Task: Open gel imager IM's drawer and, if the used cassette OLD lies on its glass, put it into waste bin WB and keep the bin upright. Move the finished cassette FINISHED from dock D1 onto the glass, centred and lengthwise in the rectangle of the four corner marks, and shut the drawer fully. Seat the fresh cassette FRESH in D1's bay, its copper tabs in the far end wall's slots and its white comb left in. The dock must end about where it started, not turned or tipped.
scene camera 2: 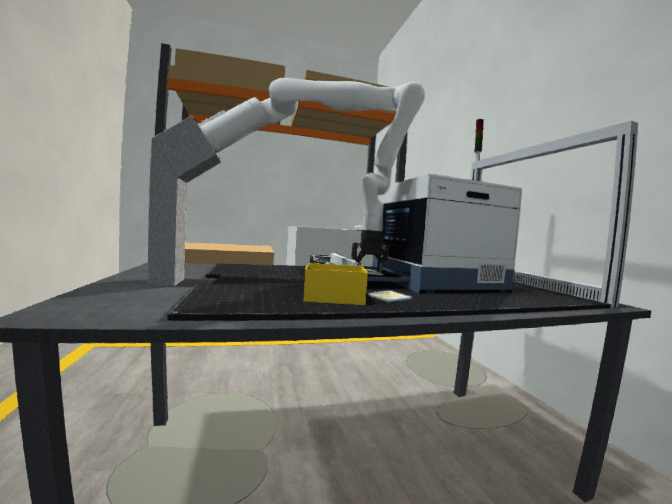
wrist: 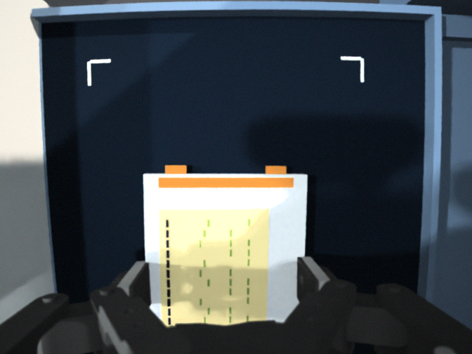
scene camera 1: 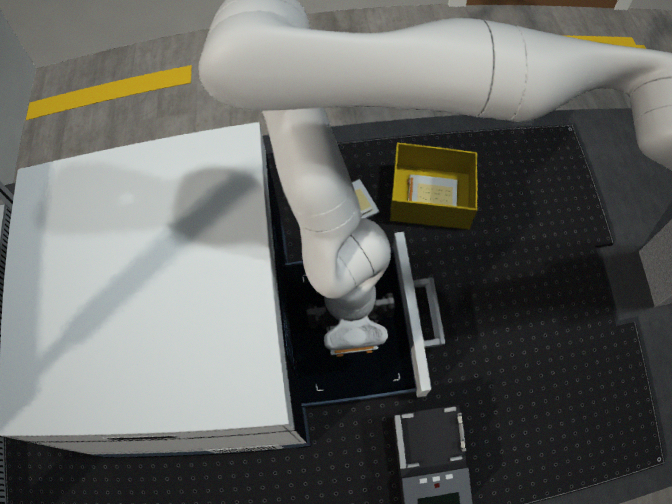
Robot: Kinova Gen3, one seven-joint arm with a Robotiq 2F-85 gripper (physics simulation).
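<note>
Imager IM's (scene camera 1: 217,325) (scene camera 2: 472,227) drawer (scene camera 1: 414,325) (wrist: 433,150) is open. My gripper (scene camera 2: 381,266) (wrist: 224,277) is shut on FINISHED (scene camera 1: 353,350) (wrist: 215,260) by its side edges, low over the glass (wrist: 225,110). FINISHED looks flat and centred sideways between two corner marks (wrist: 90,72); its lower end and the other marks are hidden in the wrist view. I cannot tell whether it touches the glass. OLD (scene camera 1: 434,189) lies in upright bin WB (scene camera 1: 434,215) (scene camera 2: 334,284). A cassette, likely FRESH (scene camera 1: 364,201) (scene camera 2: 389,296), lies on the mat, partly hidden by the arm. Dock D1's (scene camera 1: 409,480) bay is empty.
The drawer's front handle (scene camera 1: 436,311) sticks out towards the robot's base side. The imager's tall housing stands close beside the arm. The arm's forearm (scene camera 1: 369,67) (scene camera 2: 341,93) passes above the table. A metal frame (scene camera 2: 621,217) stands behind the imager.
</note>
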